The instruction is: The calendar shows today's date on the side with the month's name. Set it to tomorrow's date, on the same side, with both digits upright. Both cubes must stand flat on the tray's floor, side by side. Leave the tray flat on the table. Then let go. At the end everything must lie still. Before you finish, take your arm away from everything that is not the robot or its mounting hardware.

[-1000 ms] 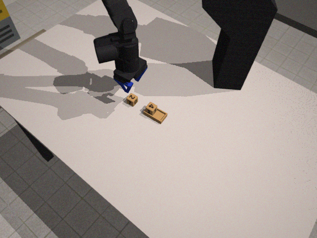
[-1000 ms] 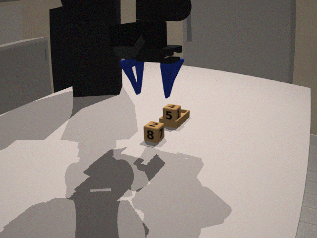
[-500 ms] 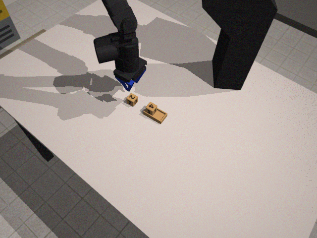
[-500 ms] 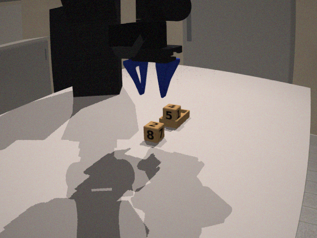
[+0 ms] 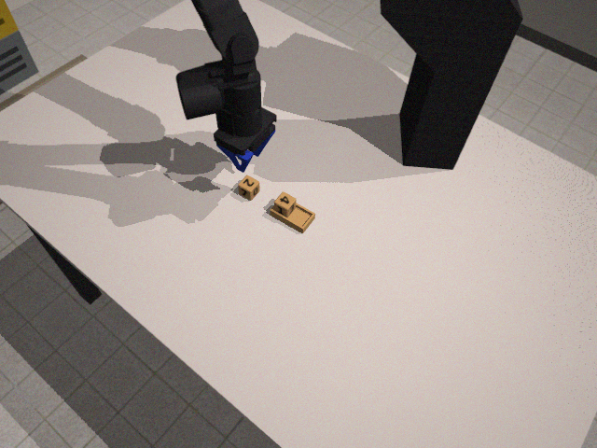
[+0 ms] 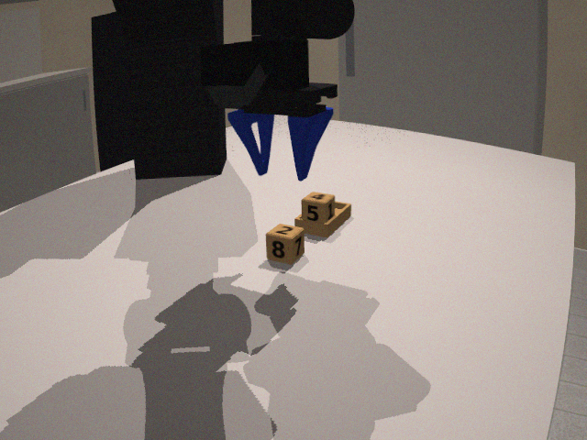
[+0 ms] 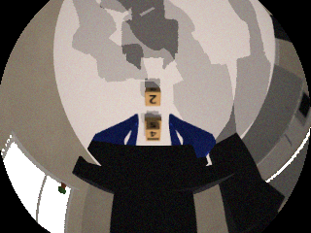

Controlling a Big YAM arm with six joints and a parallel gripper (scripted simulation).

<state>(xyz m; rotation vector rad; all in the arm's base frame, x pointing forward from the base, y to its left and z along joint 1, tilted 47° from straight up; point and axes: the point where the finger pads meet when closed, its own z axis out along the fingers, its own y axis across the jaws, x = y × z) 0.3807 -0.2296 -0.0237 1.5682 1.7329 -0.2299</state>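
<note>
My hand is 8 cm above the wooden digit cube. The rest, counted from my hand: wooden tray: 1 cm ahead, 10 cm to the left, 9 cm below.
</note>
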